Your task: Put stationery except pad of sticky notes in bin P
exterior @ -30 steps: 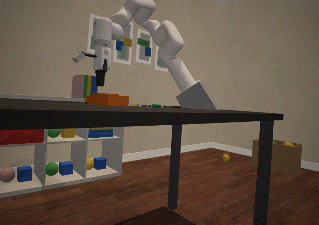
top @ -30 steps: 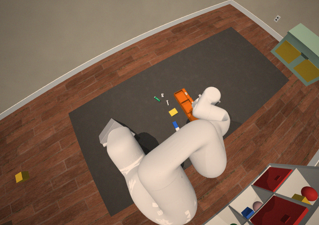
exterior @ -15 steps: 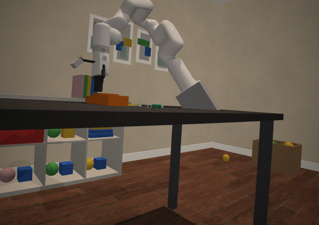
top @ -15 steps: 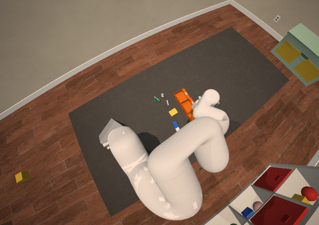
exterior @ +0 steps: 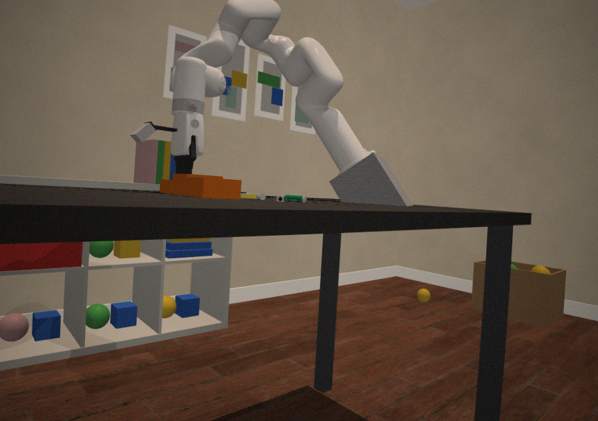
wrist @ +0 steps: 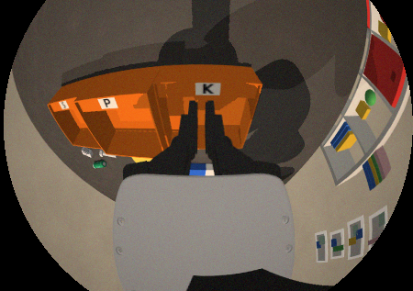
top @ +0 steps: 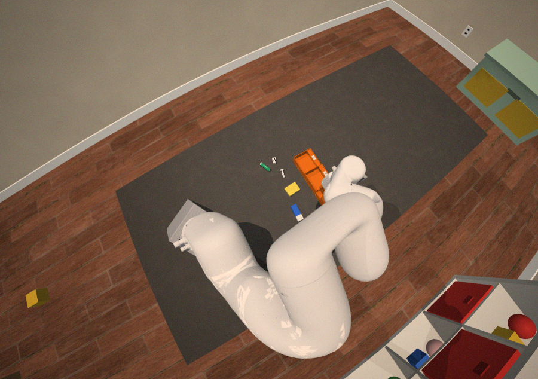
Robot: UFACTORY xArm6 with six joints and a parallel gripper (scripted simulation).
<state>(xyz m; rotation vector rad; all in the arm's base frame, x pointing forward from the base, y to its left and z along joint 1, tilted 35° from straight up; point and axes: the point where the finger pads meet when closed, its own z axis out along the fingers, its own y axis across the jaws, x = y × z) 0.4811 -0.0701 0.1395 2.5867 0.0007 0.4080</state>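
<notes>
Now: hand 80 mm to the right of the orange bin and 20 mm above it. Also, from my hand: silver bolt: 190 mm to the left, 90 mm behind, 30 mm below; then sticky notes pad: 110 mm to the left, 100 mm behind, 40 mm below; then eraser: 140 mm behind, 30 mm below, 10 mm to the left.
</notes>
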